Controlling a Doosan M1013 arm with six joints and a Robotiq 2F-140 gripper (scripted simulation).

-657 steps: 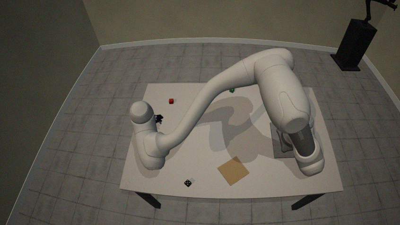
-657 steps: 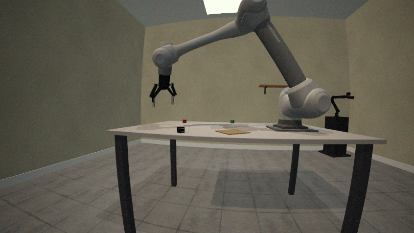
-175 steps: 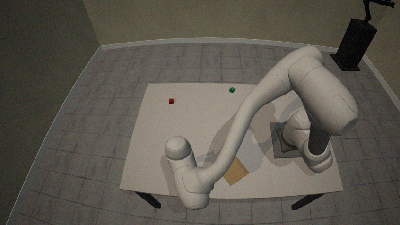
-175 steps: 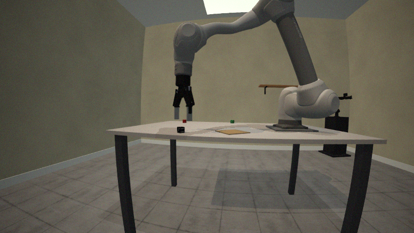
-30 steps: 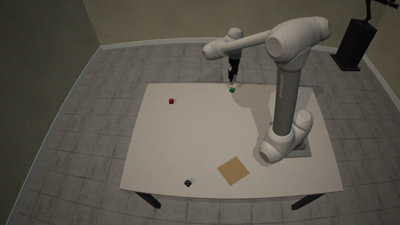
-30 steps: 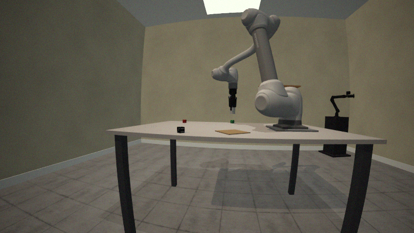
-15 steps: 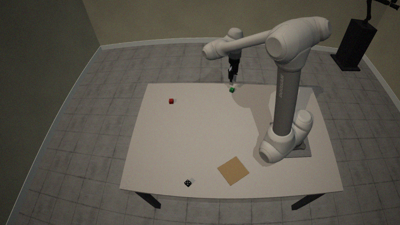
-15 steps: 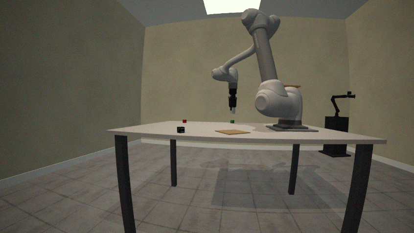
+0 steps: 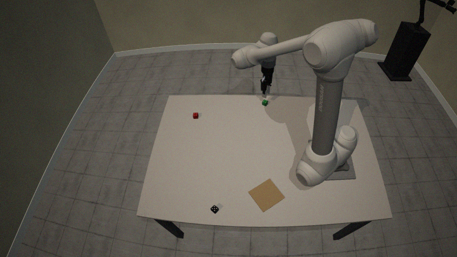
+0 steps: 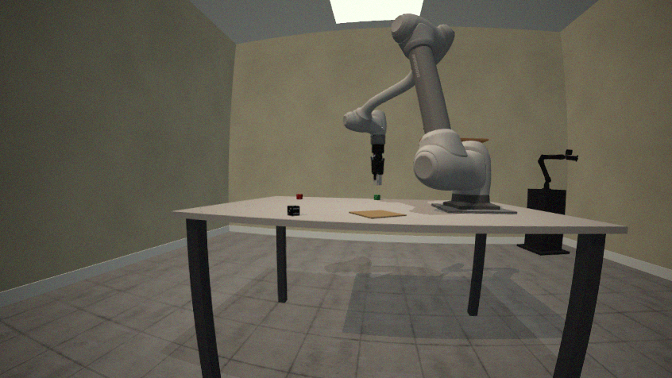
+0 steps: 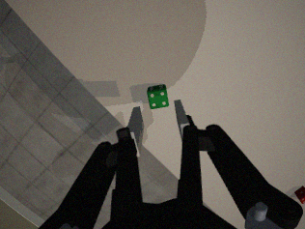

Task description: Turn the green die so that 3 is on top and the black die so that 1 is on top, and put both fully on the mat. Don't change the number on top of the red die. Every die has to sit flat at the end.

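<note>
Right now my hand is 110 mm above the green die. From my hand the other things lie so: red die (460 mm ahead, 110 mm below, 70 mm to the left); then black die (710 mm to the left, 350 mm ahead, 110 mm below); then tan mat (640 mm to the left, 120 mm below, 80 mm ahead).
</note>
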